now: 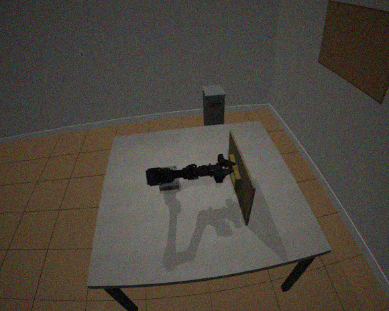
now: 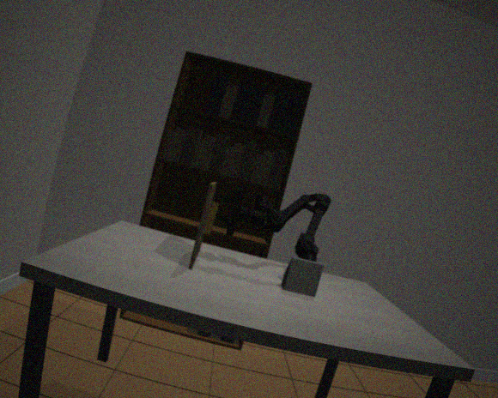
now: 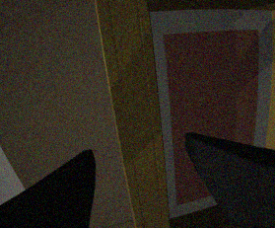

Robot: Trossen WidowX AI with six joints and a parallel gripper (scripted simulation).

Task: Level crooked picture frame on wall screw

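My gripper tip is 5 cm above the picture frame, 1 cm to the right of it and 1 cm short of it. Also, from my gripper tip: brown wall panel 7 cm below, 2 cm ahead, 1 cm to the right.
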